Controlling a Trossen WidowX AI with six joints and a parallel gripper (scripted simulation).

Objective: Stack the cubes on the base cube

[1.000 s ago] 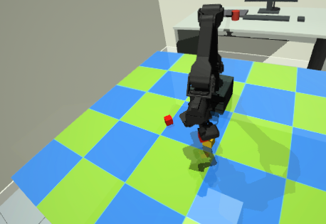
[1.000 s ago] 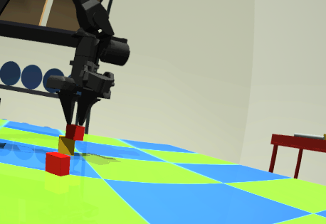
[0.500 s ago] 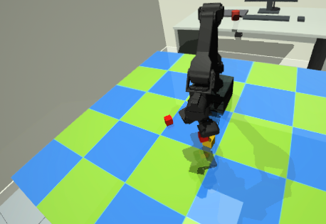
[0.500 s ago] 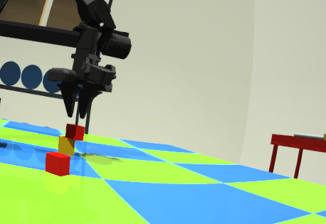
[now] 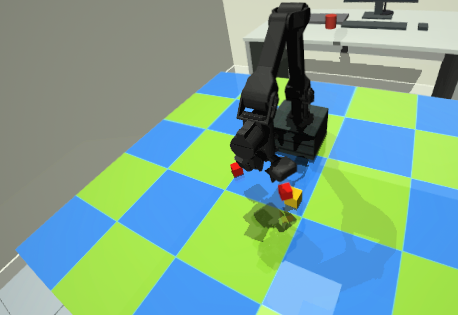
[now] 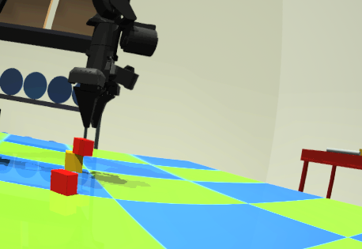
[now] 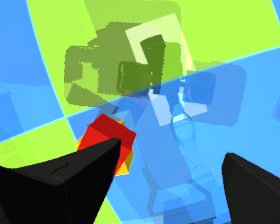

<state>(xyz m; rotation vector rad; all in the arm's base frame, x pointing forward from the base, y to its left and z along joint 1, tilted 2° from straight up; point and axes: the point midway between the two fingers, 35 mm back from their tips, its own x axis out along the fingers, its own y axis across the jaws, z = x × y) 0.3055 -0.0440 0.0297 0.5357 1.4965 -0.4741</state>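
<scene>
Now: gripper tip 80 mm above the yellow base cube, 70 mm to the right of it and 10 mm past it.
</scene>
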